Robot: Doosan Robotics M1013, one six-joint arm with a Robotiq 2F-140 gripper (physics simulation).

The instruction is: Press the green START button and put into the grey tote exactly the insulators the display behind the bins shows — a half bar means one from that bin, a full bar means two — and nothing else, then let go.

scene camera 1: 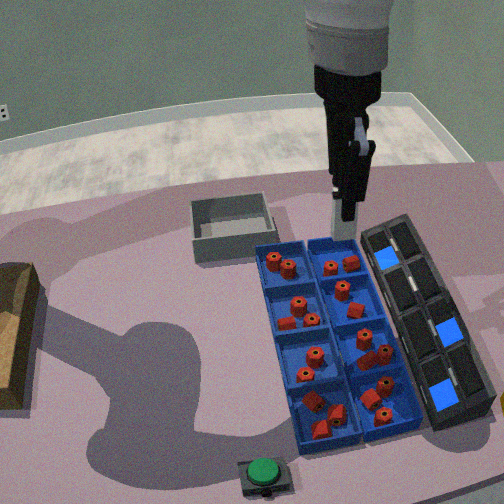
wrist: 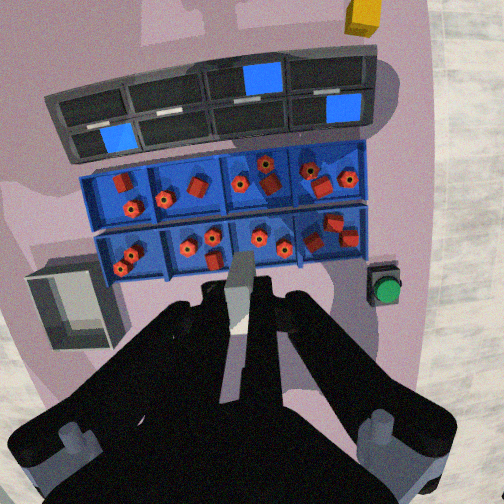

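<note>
My gripper (scene camera 1: pixel 345 227) is shut and empty, hanging over the table just beyond the far end of the blue bins (scene camera 1: pixel 337 340); in the wrist view its fingertips (wrist: pixel 240 287) sit at the near edge of the bins (wrist: pixel 230 210). Each bin holds two or three red insulators. The dark display (scene camera 1: pixel 427 320) beside the bins shows three blue half bars (wrist: pixel 118 137), (wrist: pixel 262 77), (wrist: pixel 343 107). The grey tote (scene camera 1: pixel 232 227) is empty; it also shows in the wrist view (wrist: pixel 75 302). The green START button (scene camera 1: pixel 263 471) sits at the table's front, also in the wrist view (wrist: pixel 387 291).
A brown box (scene camera 1: pixel 15 335) stands at the left table edge. A yellow block (wrist: pixel 362 17) lies past the display. A pale floor area lies behind the table.
</note>
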